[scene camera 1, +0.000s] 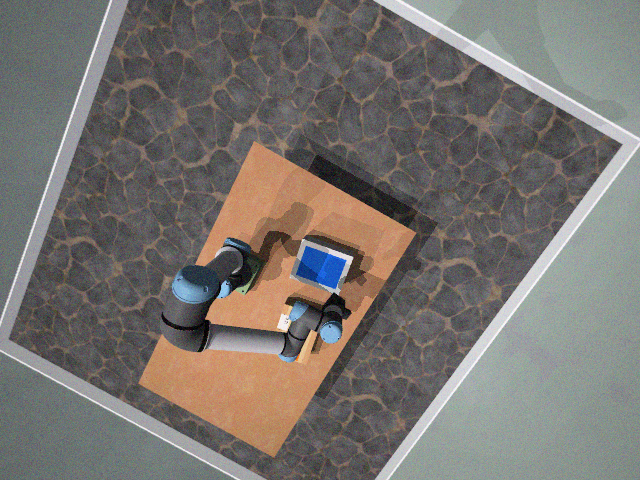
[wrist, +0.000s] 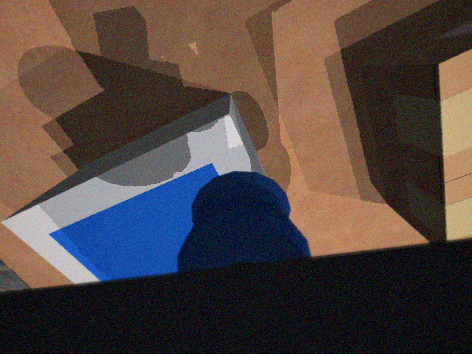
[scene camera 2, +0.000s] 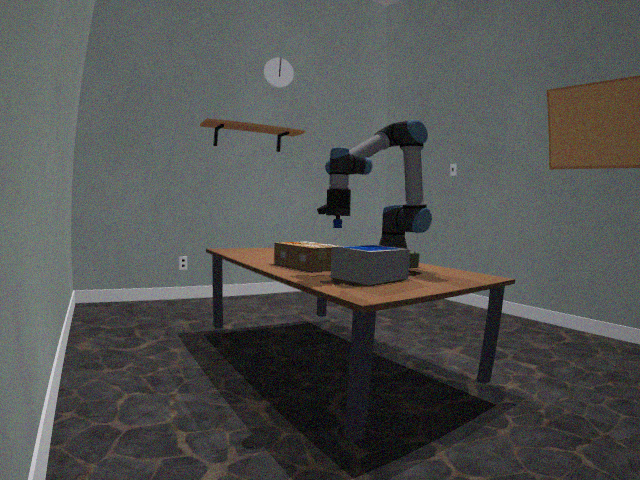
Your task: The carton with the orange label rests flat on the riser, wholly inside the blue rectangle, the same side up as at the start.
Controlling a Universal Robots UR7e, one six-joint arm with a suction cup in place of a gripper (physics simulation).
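Frame: origin at the arm's base, x ahead, y left, z up, level; centimetres.
Seen in the pictures: end effector, tool point: [wrist: 241,216] [scene camera 2: 337,227].
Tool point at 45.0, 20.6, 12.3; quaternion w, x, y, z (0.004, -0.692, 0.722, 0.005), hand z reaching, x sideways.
Note:
Offsets run from my tool point to a thing's top centre, as dx, dy, dz. Level surfaces: height alone.
The carton with the orange label {+3.5, -35.2, -9.4} [scene camera 1: 308,347] is mostly hidden under the arm in scene camera 1; a bit of orange shows at its lower end. It is in a block of tan cartons {-0.3, -21.9, -9.4} [scene camera 2: 305,258] [wrist: 457,125] on the table, whose seams show at the right of the wrist view. The grey riser {-12.3, +6.7, -7.4} [scene camera 1: 296,269] [scene camera 2: 369,267] [wrist: 60,210] bears the blue rectangle {-12.3, +6.7, -7.4} [scene camera 1: 323,266] [scene camera 2: 373,248] [wrist: 145,220], with no carton on it. My suction gripper [scene camera 2: 337,223] [wrist: 242,215] is open and empty, above the height of the riser and cartons, near a riser corner. Scene camera 1 hides the cup.
The wooden table {dz -19.4} [scene camera 1: 232,403] [scene camera 2: 444,291] carries everything. A green base plate [scene camera 1: 248,283] [scene camera 2: 414,259] lies under the arm's base. The arm's forearm [scene camera 1: 245,341] [scene camera 2: 369,145] passes above the cartons in scene camera 1. A gap separates the cartons from the riser.

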